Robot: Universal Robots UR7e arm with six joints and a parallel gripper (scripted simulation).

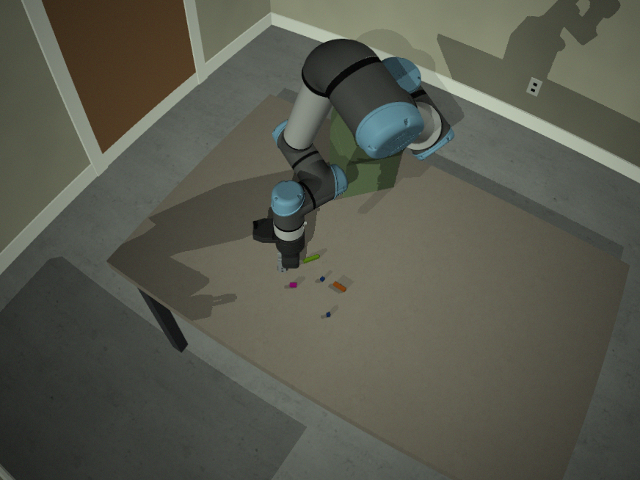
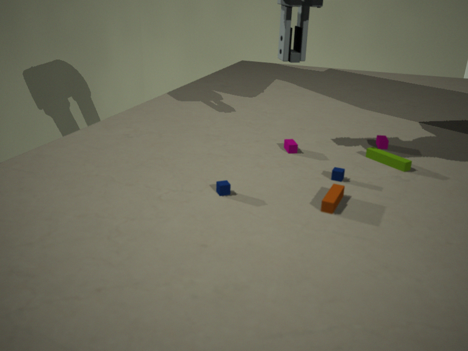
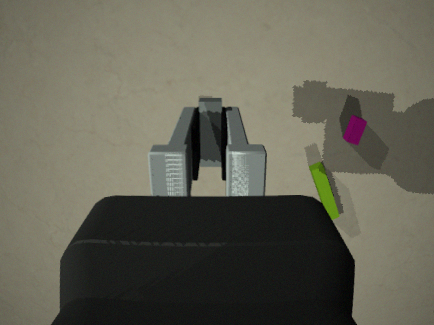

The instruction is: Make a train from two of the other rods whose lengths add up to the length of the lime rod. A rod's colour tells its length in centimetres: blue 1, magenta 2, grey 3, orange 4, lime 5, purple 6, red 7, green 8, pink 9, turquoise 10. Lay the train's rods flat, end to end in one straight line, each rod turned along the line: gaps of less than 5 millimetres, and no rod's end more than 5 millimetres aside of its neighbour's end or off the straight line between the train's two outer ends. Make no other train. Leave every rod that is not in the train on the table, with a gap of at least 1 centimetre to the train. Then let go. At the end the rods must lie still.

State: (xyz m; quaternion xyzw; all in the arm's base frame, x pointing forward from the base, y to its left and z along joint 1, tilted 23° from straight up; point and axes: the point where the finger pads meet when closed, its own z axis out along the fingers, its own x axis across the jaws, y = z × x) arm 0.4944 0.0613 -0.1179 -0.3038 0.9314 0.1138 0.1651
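Right now the lime rod is 12 cm behind my hand and 11 cm below it. From my hand the other things lie so: grey rod 1 cm below; orange rod 13 cm to the left, 11 cm below, 10 cm behind.
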